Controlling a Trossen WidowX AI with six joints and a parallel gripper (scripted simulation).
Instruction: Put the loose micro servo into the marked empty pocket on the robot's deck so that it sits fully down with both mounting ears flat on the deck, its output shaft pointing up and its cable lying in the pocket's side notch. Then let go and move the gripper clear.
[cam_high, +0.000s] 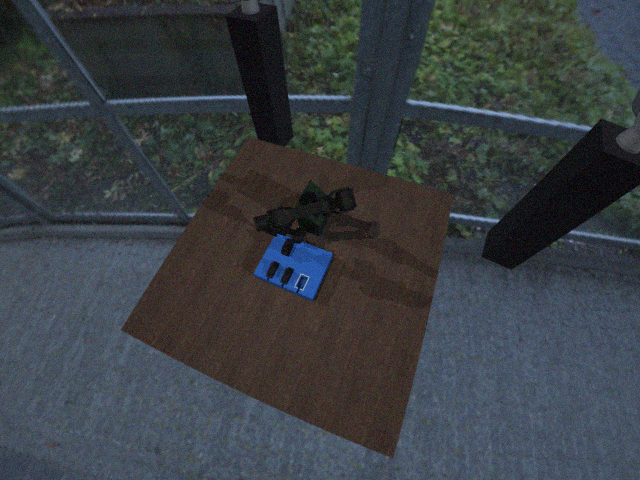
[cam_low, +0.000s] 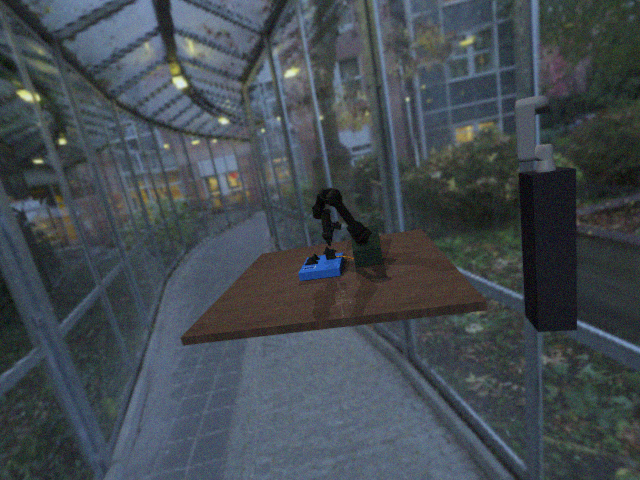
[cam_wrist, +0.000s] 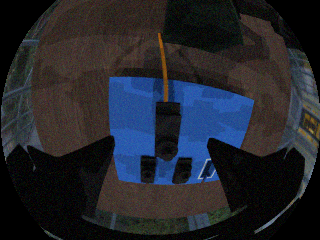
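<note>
Now: gripper tip 11 cm above the blue deck, 6 cm to the right of it and 2 cm short of it.
</note>
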